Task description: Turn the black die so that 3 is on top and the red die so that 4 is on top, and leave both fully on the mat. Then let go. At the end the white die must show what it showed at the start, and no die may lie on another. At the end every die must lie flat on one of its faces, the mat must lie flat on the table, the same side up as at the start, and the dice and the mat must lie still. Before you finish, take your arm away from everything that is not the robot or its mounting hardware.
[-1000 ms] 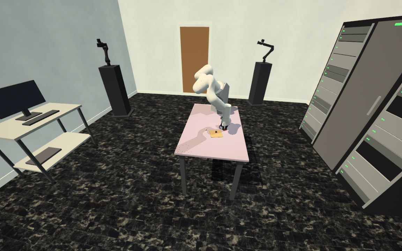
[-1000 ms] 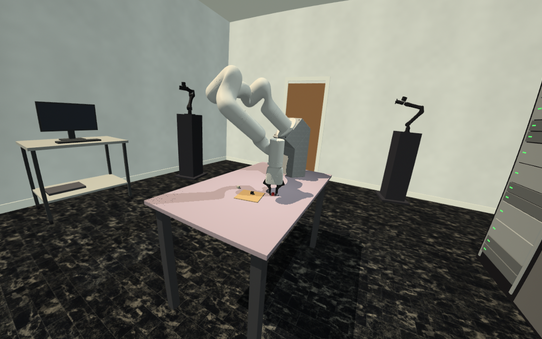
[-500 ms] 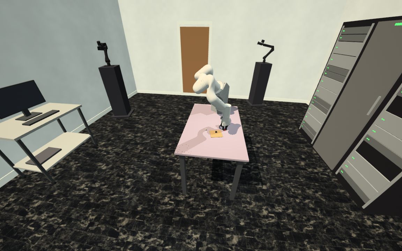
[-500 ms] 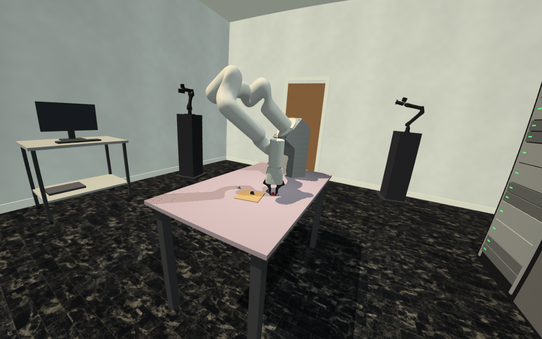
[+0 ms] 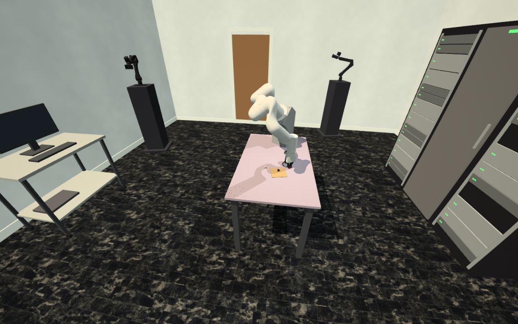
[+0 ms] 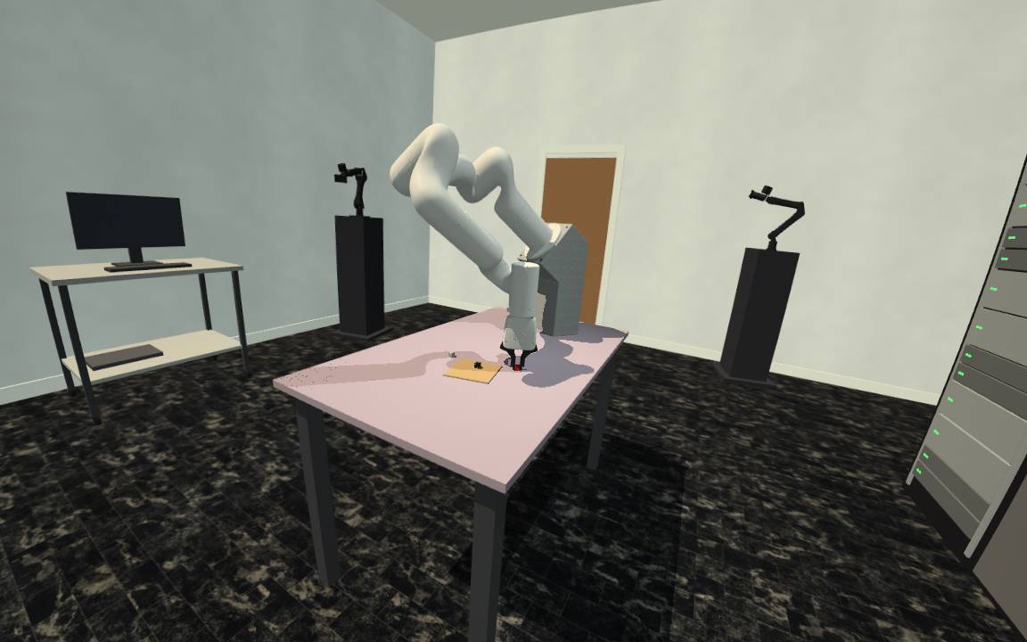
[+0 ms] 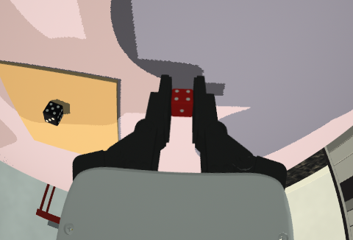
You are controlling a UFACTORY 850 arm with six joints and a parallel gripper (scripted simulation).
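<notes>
The black die lies 12 cm to the right of my hand, 5 cm ahead of it and 1 cm below it. The rest, counted from my hand: mat: 12 cm to the right, 7 cm ahead, 2 cm below; then red die: 1 cm below, 1 cm ahead; then white die: 23 cm to the right, 1 cm below, 1 cm behind.
</notes>
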